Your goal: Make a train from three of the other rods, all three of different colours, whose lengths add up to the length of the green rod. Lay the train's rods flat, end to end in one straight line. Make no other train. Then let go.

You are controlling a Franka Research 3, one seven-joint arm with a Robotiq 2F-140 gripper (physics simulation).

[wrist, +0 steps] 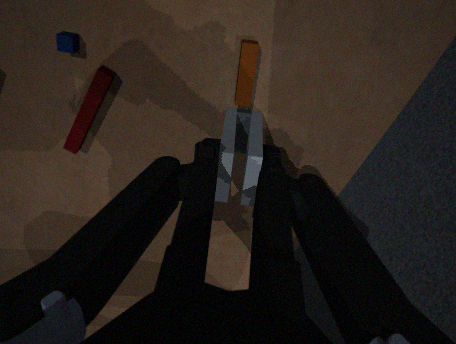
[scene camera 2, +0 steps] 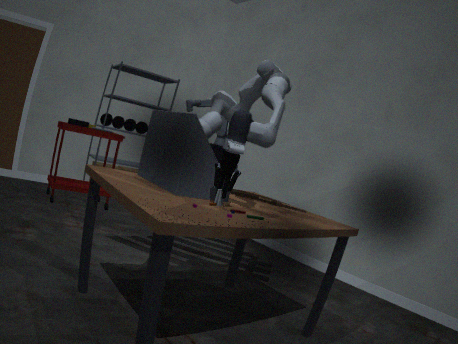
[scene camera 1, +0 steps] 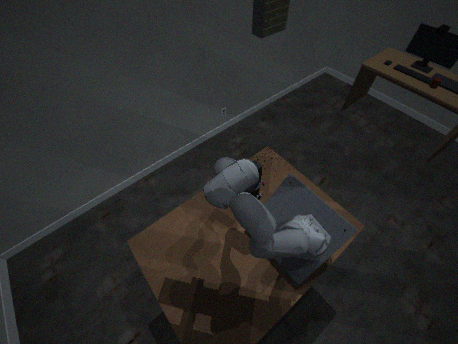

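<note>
My gripper (scene camera 1: 259, 196) (scene camera 2: 219, 204) (wrist: 241, 129) points down low over the table and is shut on a dark grey rod (wrist: 242, 131), mostly hidden by the fingers. An orange rod (scene camera 2: 213, 203) (wrist: 247, 74) lies flat just beyond the fingertips, roughly in line with the held rod; whether they touch is unclear. A red rod (scene camera 2: 239, 211) (wrist: 90, 110) lies slanted to the left in the wrist view. A short blue rod (scene camera 2: 232, 211) (wrist: 67, 42) lies near its far end. The green rod (scene camera 2: 255, 217) lies nearer the table edge in scene camera 2.
Two small magenta pieces (scene camera 2: 194, 205) (scene camera 2: 229, 216) lie on the wooden table (scene camera 1: 165, 240) (scene camera 2: 300, 220). A large grey panel (scene camera 1: 300, 195) (scene camera 2: 175, 150) (wrist: 415, 200) is beside the gripper, on the right in the wrist view. A red cart (scene camera 2: 95, 131) stands behind the table.
</note>
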